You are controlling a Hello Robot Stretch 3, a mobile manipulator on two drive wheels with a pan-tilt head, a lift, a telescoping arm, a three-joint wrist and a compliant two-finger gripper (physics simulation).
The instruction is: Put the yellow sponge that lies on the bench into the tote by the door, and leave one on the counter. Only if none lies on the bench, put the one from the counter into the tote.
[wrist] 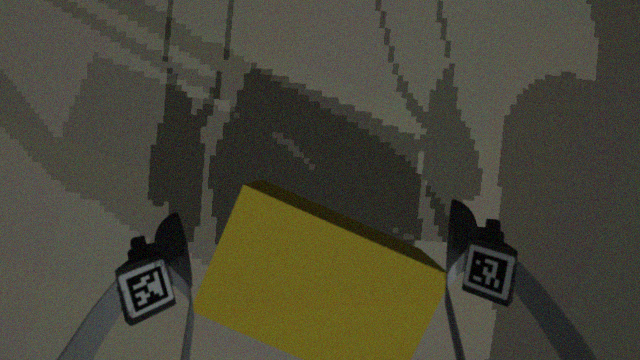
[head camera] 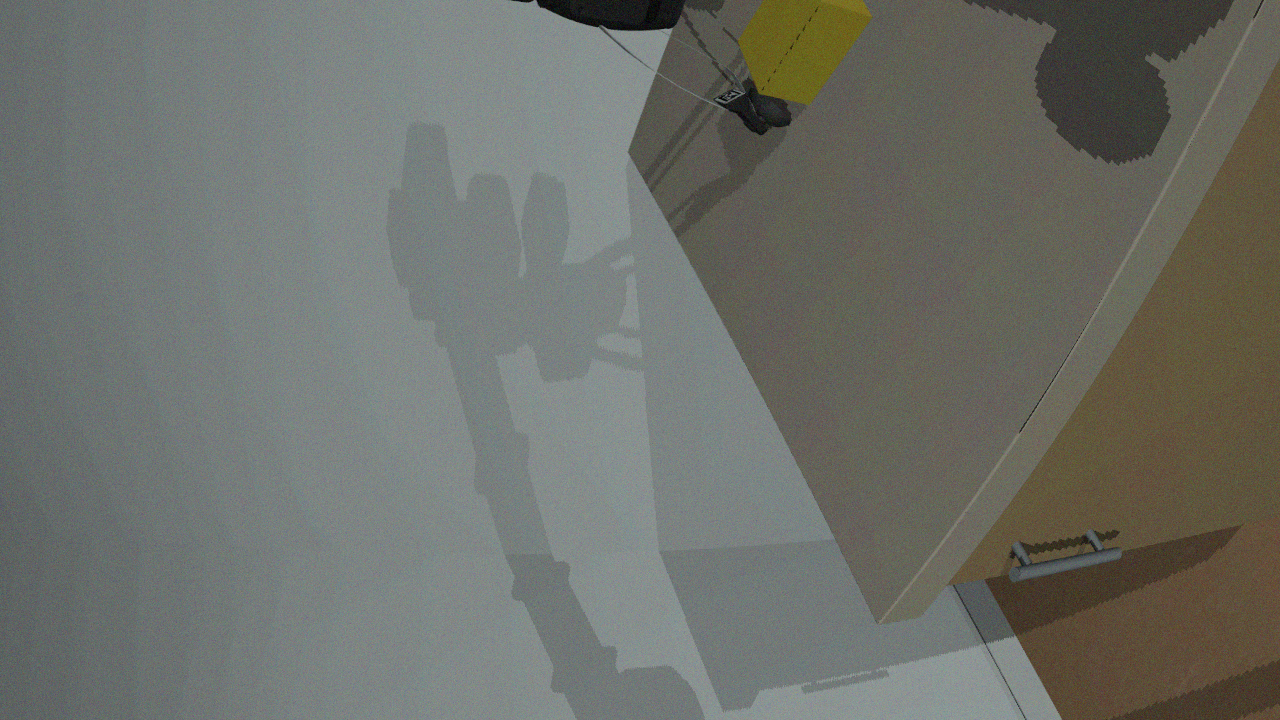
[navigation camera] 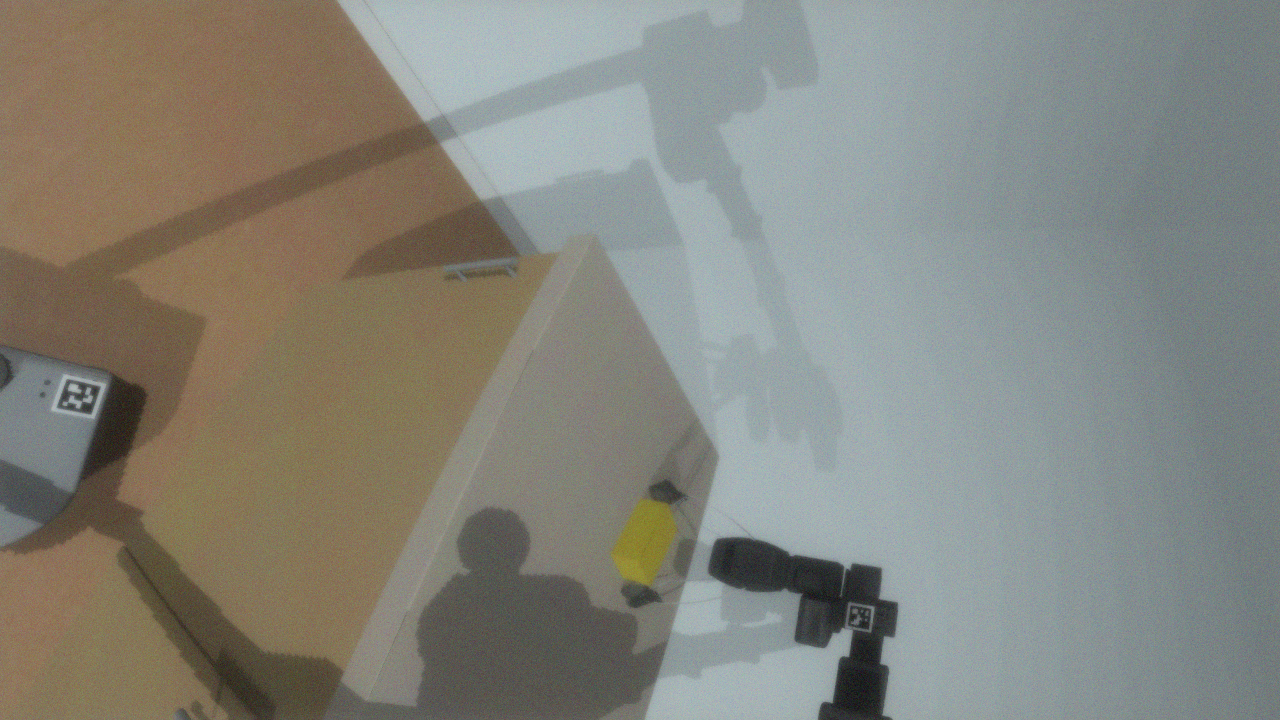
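Frame: origin at the robot's base, x left, y ahead, z down, level; millimetres.
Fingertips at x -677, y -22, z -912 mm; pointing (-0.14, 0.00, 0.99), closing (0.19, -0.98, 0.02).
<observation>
Offsets run from my fingertips to a thing's top centre. "*": to the spot under its first point. Level surfaces: height alone.
A yellow block-shaped sponge @(dy +2, dx +18, dz -43 mm) [head camera: 801, 53] [navigation camera: 642, 539] [wrist: 320, 290] is on the light top @(dz +2 mm) [head camera: 895, 313] [navigation camera: 572, 402] of a cabinet, near its edge by the pale wall. I cannot tell from these views whether this is the counter or the bench. My gripper [navigation camera: 653, 542] [wrist: 315, 232] is open, with one finger on each side of the sponge. In the wrist view the sponge sits at an angle, its corners very close to both fingers; I cannot tell whether they touch. In the head camera view one fingertip shows and the other is hidden. The tote does not show.
The cabinet front has a grey bar handle @(* dy +321, dx +269, dz +159 mm) [head camera: 1065, 565] [navigation camera: 480, 266]. A pale wall [head camera: 223, 358] [navigation camera: 1029, 313] carries the arm's shadow. Orange-brown floor @(dz +912 mm) [head camera: 1181, 617] [navigation camera: 205, 116] lies beyond the cabinet. My grey base [navigation camera: 40, 429] shows at the left of the navigation view.
</observation>
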